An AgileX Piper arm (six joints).
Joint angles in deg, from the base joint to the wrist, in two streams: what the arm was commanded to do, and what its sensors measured. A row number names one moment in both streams.
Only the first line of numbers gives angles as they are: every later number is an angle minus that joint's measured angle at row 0.
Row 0, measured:
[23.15 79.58 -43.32 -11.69 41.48 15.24]
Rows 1 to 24, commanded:
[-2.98 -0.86 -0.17 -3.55 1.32 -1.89]
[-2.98 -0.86 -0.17 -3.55 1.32 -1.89]
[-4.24 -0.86 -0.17 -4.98 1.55 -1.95]
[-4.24 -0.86 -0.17 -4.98 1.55 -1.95]
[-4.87 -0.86 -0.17 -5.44 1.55 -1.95]
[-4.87 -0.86 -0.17 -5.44 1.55 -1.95]
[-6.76 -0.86 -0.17 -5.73 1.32 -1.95]
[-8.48 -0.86 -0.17 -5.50 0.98 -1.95]
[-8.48 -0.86 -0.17 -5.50 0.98 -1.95]
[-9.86 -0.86 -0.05 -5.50 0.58 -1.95]
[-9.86 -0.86 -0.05 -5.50 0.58 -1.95]
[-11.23 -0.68 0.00 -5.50 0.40 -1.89]
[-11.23 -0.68 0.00 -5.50 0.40 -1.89]
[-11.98 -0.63 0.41 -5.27 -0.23 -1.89]
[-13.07 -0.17 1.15 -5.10 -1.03 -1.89]
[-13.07 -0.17 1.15 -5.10 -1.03 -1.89]
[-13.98 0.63 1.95 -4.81 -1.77 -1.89]
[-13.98 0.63 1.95 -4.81 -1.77 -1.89]
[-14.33 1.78 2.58 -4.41 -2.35 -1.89]
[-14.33 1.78 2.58 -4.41 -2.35 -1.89]
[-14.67 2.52 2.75 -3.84 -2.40 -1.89]
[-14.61 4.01 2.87 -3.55 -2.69 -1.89]
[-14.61 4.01 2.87 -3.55 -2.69 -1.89]
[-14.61 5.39 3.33 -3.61 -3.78 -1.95]
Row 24, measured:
[-14.33 3.61 2.70 -3.89 -2.29 -1.32]
